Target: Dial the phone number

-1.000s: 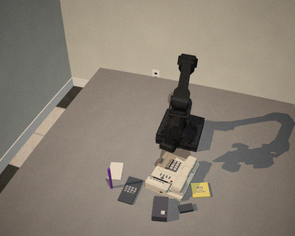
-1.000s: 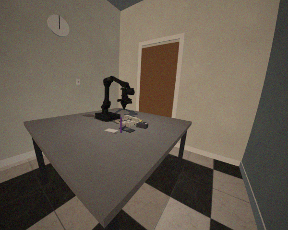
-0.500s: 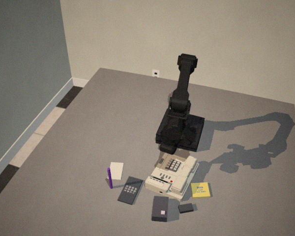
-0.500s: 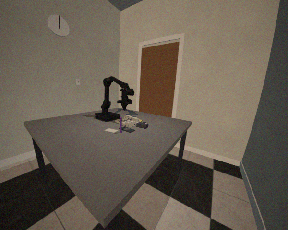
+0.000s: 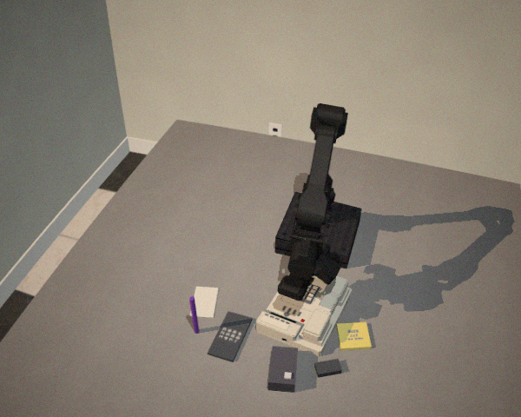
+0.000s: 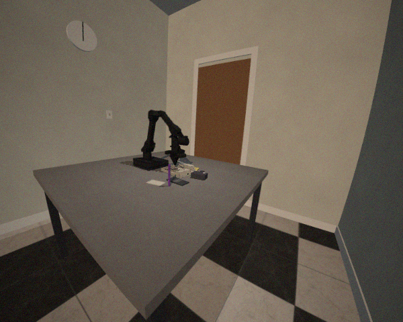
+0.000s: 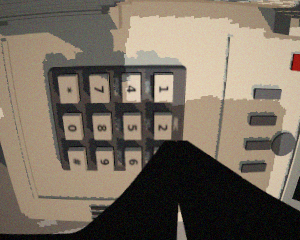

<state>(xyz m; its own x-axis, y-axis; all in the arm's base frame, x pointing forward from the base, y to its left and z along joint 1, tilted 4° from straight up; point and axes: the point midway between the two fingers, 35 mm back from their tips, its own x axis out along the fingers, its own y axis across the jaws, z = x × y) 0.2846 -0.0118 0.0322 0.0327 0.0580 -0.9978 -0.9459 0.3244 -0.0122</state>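
The 2 key lies 6 cm below my hand. Round my hand: 1 key (6 cm below, 2 cm to the left); cream desk phone (7 cm below, 3 cm ahead, 1 cm to the left); handset (6 cm to the left, 4 cm below, 4 cm ahead).
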